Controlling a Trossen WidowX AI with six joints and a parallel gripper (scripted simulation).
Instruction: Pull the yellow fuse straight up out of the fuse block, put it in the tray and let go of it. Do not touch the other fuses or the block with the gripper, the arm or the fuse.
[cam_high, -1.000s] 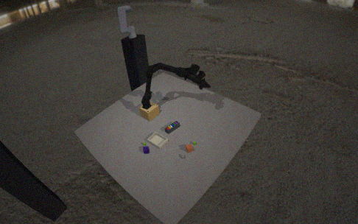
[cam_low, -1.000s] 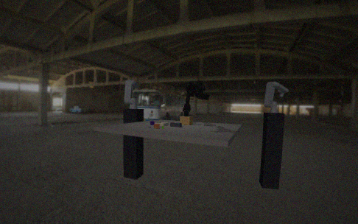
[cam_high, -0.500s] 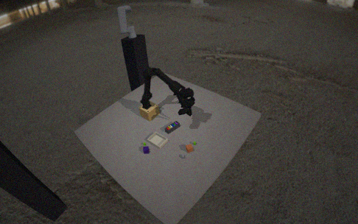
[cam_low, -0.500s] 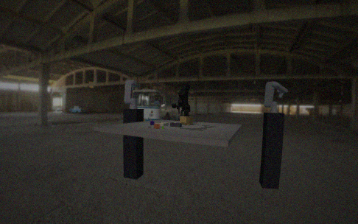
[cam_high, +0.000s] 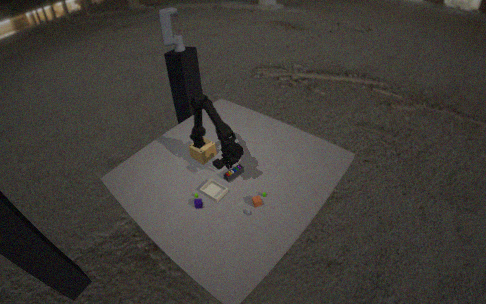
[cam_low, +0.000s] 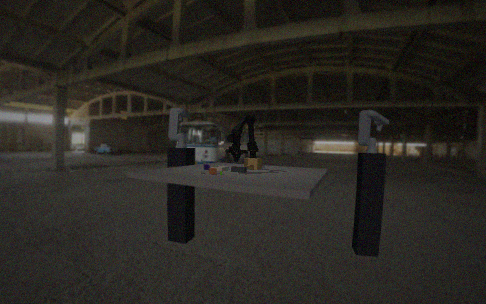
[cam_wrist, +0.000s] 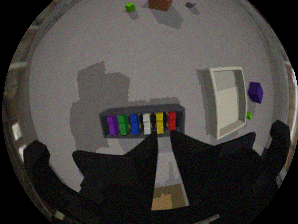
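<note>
My gripper tip is now 50 mm above the yellow fuse. The rest, counted from my gripper tip: tray 20 mm behind, 150 mm to the right, 70 mm below; orange cube 240 mm ahead, 100 mm to the right, 60 mm below; purple cube 40 mm behind, 280 mm to the right, 60 mm below.
</note>
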